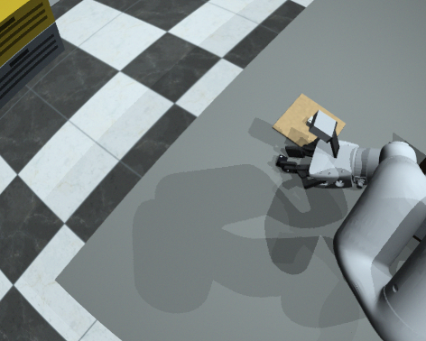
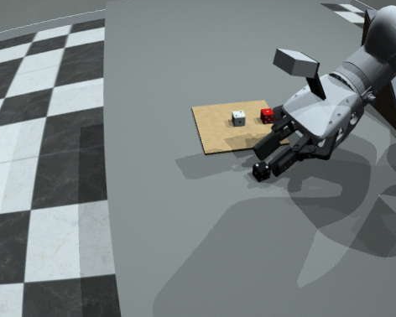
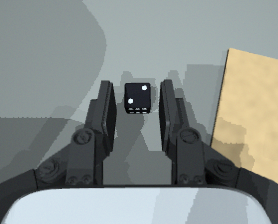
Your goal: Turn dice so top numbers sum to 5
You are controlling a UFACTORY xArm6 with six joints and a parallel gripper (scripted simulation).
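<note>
The black die is 2 cm ahead of my hand, 1 cm to the left of it and 2 cm below it. From my hand the other things lie so: red die 2 cm behind, 13 cm to the right, 2 cm below; white die 3 cm ahead, 13 cm to the right, 2 cm below; tan mat 3 cm ahead, 13 cm to the right, 3 cm below.
</note>
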